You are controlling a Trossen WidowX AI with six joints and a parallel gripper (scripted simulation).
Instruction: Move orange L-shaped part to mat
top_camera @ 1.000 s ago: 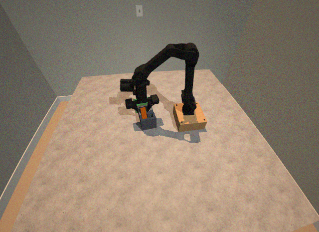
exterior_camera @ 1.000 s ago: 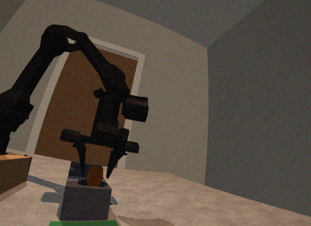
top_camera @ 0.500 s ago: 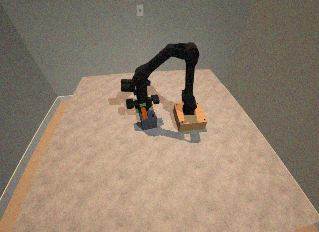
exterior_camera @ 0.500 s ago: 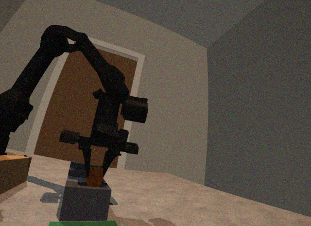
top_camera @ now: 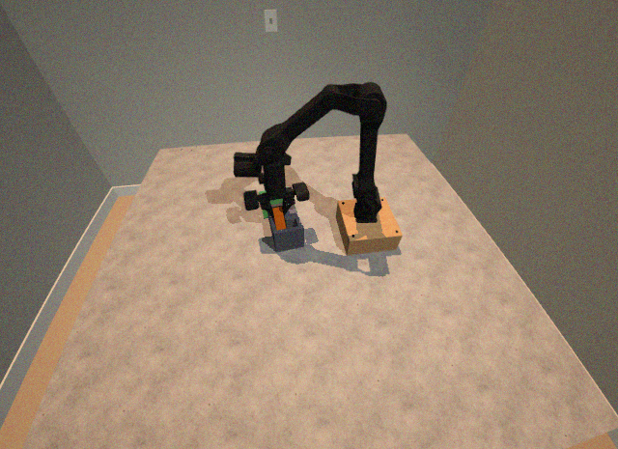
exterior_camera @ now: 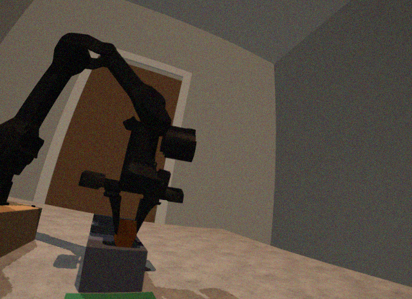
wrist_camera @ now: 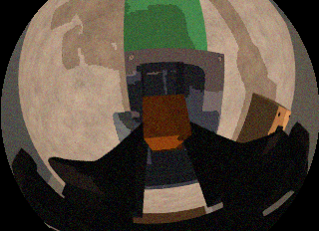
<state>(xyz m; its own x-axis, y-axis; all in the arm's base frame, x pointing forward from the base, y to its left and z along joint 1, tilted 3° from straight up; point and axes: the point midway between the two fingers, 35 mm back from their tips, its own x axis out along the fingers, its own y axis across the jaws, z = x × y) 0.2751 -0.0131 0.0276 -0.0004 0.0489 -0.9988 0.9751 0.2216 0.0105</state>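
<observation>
Right now my gripper tip is 15 cm to the left of the green mat, 9 cm above it and 2 cm short of it. From my gripper tip the other things lie so: orange L-shaped part (3 cm to the left, 3 cm below, 2 cm behind).
</observation>
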